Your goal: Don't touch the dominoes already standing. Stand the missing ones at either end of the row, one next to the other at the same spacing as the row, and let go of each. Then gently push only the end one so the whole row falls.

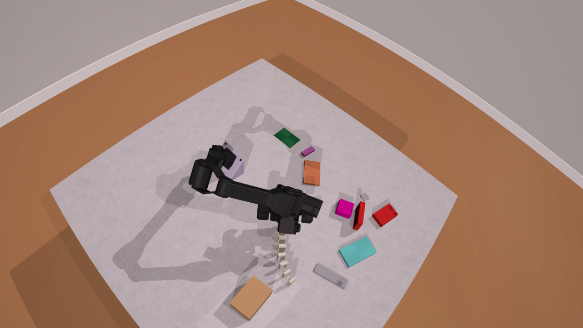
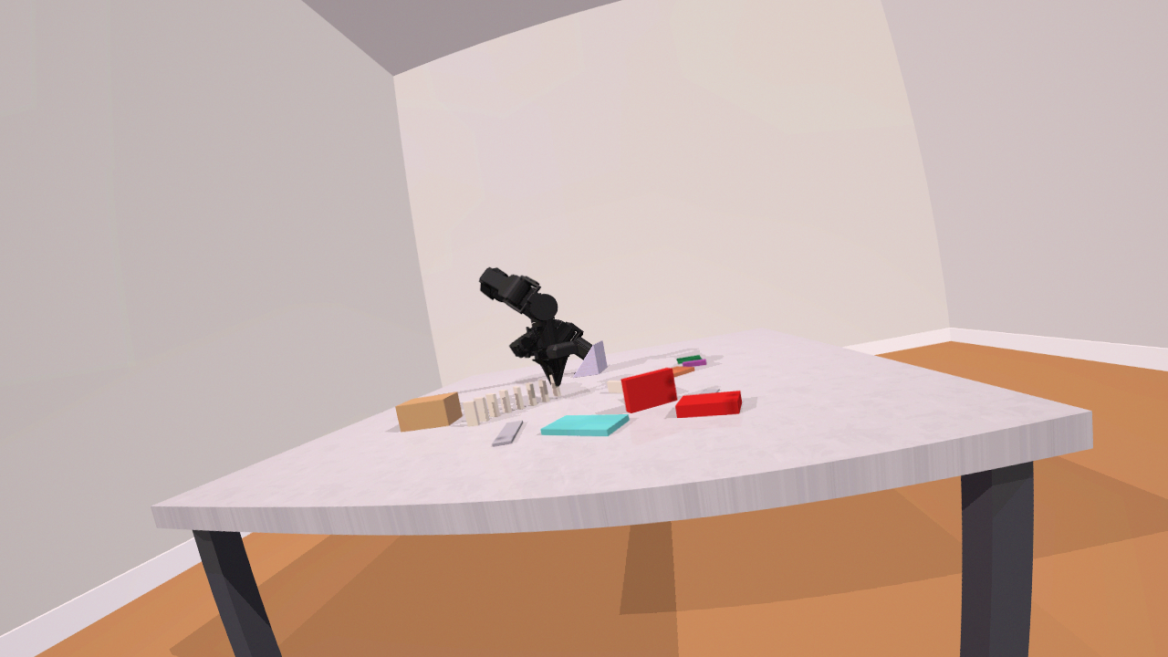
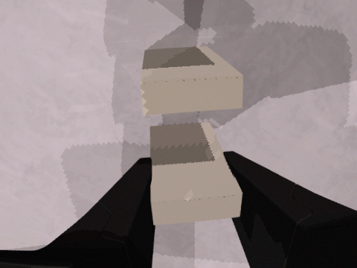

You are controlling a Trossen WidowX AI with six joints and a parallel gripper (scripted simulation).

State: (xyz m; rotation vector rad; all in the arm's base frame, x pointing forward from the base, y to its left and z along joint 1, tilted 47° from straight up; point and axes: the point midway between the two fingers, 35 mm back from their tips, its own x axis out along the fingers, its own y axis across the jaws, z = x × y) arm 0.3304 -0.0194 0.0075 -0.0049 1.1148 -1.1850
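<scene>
My gripper tip is now 120 mm short of the magenta cube, 230 mm to the right of it and 20 mm above it. Also, from my gripper tip: orange slab (80 mm behind, 260 mm to the left, 30 mm below); then tan box (130 mm ahead, 270 mm to the right); then grey strip (260 mm ahead, 10 mm to the right, 30 mm below).
</scene>
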